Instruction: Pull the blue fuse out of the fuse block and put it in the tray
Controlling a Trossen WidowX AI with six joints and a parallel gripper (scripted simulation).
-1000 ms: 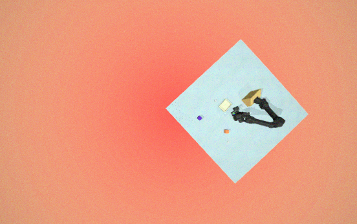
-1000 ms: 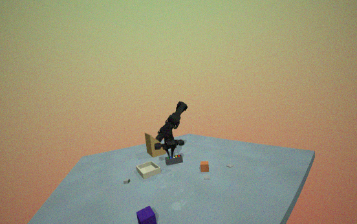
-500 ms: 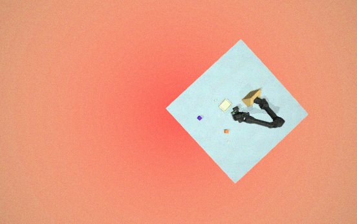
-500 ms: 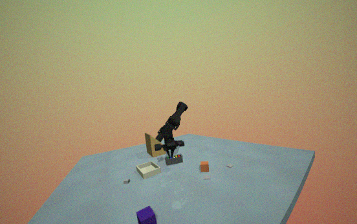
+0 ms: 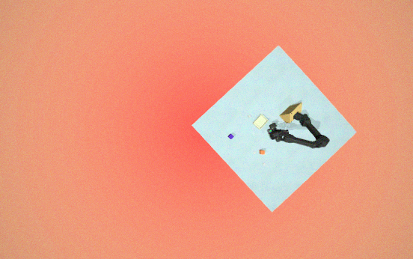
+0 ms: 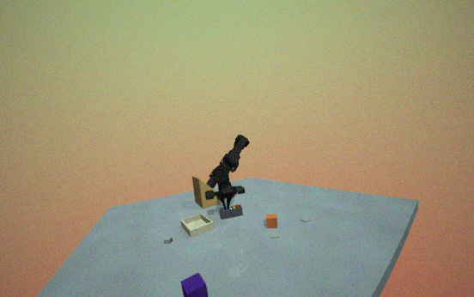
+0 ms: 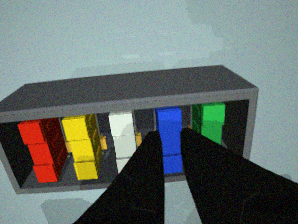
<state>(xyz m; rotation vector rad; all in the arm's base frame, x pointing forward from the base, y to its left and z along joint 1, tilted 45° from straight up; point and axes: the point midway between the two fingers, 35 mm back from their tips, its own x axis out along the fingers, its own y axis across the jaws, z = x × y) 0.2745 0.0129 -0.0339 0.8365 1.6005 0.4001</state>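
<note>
Right now my gripper tip is 20 mm to the left of the green fuse and 10 mm above it. The rest, counted from my gripper tip: yellow fuse 10 mm ahead, 30 mm to the left, 10 mm below; then blue fuse 10 mm below; then white fuse 10 mm ahead, 20 mm to the left, 10 mm below.
</note>
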